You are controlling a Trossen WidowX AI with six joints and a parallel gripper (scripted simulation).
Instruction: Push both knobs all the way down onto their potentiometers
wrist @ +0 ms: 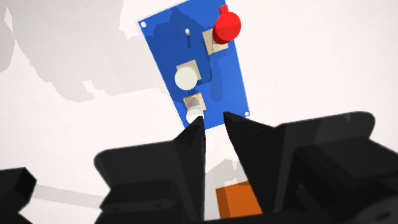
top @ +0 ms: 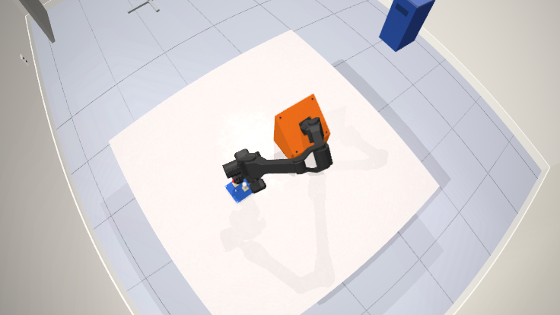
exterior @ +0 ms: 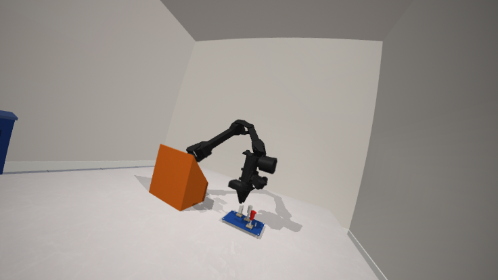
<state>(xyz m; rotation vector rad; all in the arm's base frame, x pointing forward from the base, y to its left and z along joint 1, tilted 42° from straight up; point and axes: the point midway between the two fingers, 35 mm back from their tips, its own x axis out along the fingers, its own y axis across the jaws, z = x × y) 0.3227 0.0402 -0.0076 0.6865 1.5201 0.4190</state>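
Now: the white knob 20 mm to the left of my gripper tip and 40 mm below it. The rest, counted from my gripper tip: red knob: 60 mm ahead, 30 mm to the right, 20 mm below.
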